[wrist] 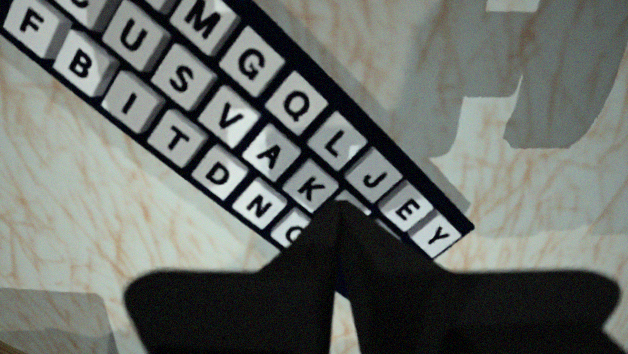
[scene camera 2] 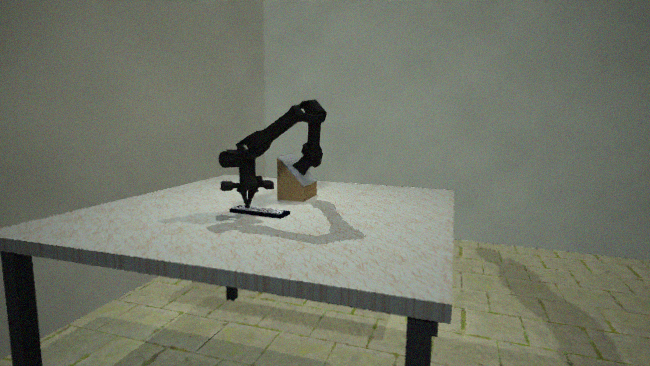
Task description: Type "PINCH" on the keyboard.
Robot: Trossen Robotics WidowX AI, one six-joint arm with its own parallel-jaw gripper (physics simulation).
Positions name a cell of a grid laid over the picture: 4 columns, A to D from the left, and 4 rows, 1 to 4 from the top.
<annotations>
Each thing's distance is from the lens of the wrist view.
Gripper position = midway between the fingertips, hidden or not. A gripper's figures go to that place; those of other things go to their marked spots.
my gripper (wrist: C3): 0.11 m
I key (wrist: A2): 0.11 m
N key (wrist: B3): 0.10 m
</annotations>
